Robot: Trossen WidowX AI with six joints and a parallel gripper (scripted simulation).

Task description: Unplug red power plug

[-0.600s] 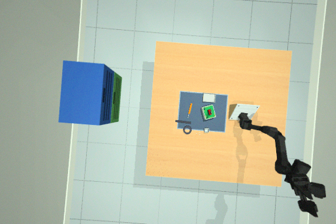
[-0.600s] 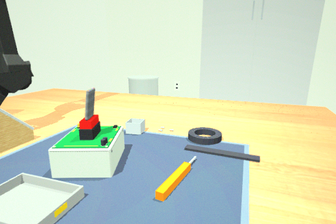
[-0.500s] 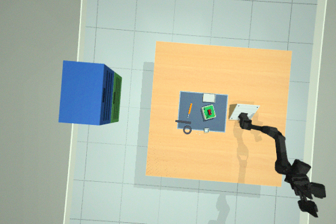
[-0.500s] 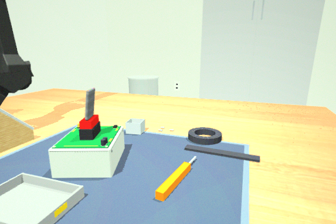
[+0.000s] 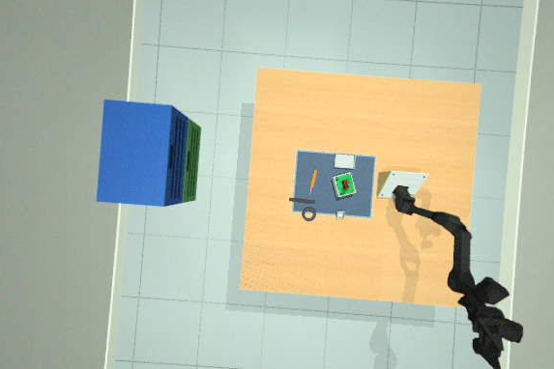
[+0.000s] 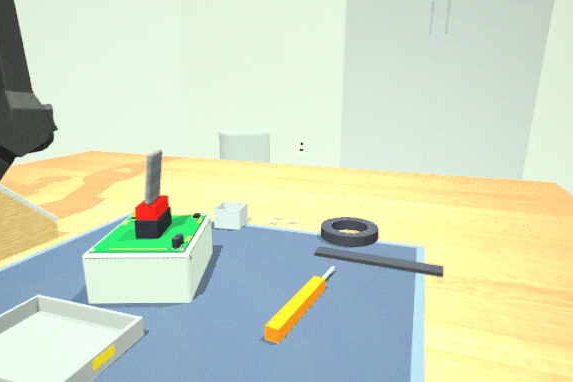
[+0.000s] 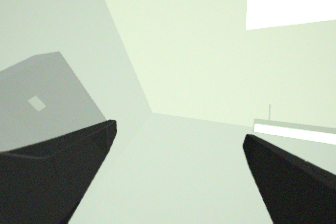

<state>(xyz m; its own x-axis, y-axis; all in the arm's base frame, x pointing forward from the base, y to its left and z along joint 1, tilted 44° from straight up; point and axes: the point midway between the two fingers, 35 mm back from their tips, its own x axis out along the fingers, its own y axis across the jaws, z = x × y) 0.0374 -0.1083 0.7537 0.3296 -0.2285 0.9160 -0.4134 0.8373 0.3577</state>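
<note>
My gripper tip is now 64 cm above the red power plug, 44 cm to the left of it and 30 cm short of it. Round my gripper tip: blue mat (72 cm below, 44 cm to the right, 35 cm ahead); dark flat bar (72 cm below, 52 cm ahead, 31 cm to the right).
</note>
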